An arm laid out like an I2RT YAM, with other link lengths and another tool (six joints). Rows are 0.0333 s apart.
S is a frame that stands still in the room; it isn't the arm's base.
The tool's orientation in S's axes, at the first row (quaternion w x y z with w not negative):
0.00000, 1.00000, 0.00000, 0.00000
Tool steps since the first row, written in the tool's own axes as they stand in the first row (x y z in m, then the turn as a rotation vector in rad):
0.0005, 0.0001, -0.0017, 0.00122, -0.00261, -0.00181
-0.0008, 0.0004, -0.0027, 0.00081, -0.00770, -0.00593
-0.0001, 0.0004, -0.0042, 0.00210, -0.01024, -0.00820
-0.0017, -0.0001, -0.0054, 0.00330, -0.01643, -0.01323
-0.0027, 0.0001, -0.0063, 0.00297, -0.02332, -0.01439
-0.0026, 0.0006, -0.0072, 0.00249, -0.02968, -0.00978
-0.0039, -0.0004, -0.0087, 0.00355, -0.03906, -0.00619
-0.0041, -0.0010, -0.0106, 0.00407, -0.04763, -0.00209
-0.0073, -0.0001, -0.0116, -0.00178, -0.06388, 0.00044
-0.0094, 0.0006, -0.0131, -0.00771, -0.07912, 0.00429
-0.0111, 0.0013, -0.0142, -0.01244, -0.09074, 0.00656
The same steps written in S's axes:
0.0005, -0.0001, 0.0017, 0.00122, 0.00261, 0.00181
-0.0008, -0.0004, 0.0027, 0.00081, 0.00770, 0.00593
-0.0001, -0.0004, 0.0042, 0.00210, 0.01024, 0.00820
-0.0017, 0.0001, 0.0054, 0.00330, 0.01643, 0.01323
-0.0027, -0.0001, 0.0063, 0.00297, 0.02332, 0.01439
-0.0026, -0.0006, 0.0072, 0.00249, 0.02968, 0.00978
-0.0039, 0.0004, 0.0087, 0.00355, 0.03906, 0.00619
-0.0041, 0.0010, 0.0106, 0.00407, 0.04763, 0.00209
-0.0073, 0.0001, 0.0116, -0.00178, 0.06388, -0.00044
-0.0094, -0.0006, 0.0131, -0.00771, 0.07912, -0.00429
-0.0111, -0.0013, 0.0142, -0.01244, 0.09074, -0.00656

